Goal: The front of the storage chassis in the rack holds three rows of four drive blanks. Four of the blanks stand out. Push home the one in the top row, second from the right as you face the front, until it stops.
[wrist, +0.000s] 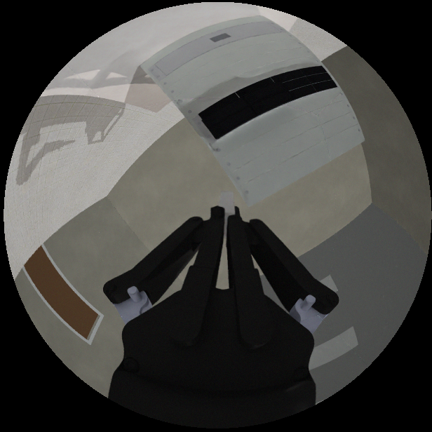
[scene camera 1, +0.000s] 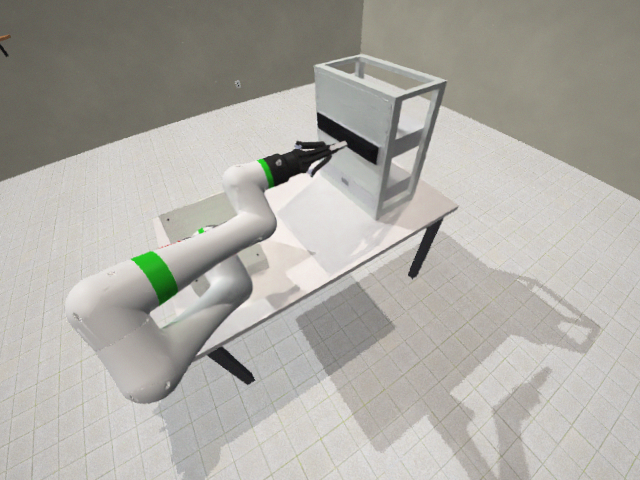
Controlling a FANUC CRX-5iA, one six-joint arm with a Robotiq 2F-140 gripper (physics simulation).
Scene:
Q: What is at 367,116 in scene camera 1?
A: A pale grey rack.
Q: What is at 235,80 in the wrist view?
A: A pale grey rack.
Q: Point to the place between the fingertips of my gripper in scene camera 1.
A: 344,144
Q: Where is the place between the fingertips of my gripper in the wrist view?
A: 226,200

